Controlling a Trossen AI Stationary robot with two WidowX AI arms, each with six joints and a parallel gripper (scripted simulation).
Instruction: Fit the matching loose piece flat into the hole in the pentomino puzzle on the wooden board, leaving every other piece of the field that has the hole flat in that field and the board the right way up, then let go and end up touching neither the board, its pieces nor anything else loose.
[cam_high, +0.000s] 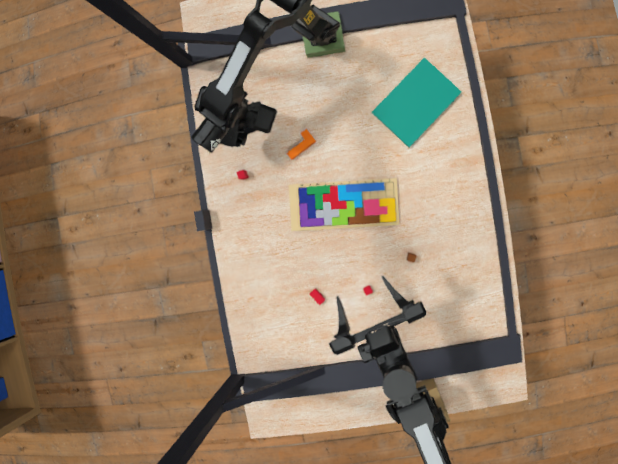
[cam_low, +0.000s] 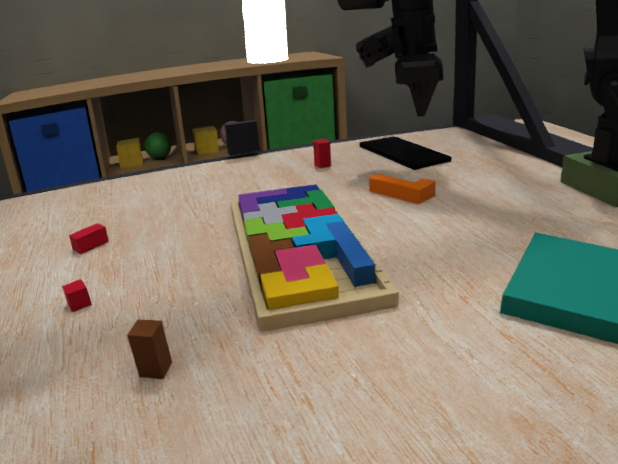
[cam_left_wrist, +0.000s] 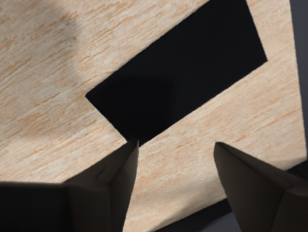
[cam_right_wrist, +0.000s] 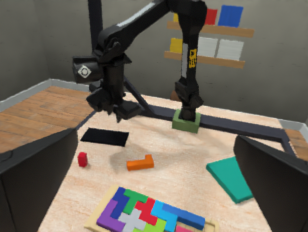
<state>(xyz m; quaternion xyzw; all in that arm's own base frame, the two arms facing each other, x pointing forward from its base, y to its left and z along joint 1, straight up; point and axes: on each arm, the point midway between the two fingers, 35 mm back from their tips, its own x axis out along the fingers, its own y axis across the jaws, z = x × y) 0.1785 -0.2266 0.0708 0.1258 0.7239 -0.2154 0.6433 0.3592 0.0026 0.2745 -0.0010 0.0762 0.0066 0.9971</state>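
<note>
Right now the orange L-shaped piece is 110 mm to the right of my left hand, 110 mm ahead of it and 100 mm below it. From my left hand the other things lie so: magenta piece (310 mm to the right, 250 mm ahead, 90 mm below); then yellow piece (320 mm to the right, 280 mm ahead, 90 mm below); then black mat (100 mm below, 30 mm behind, 10 mm to the right).
</note>
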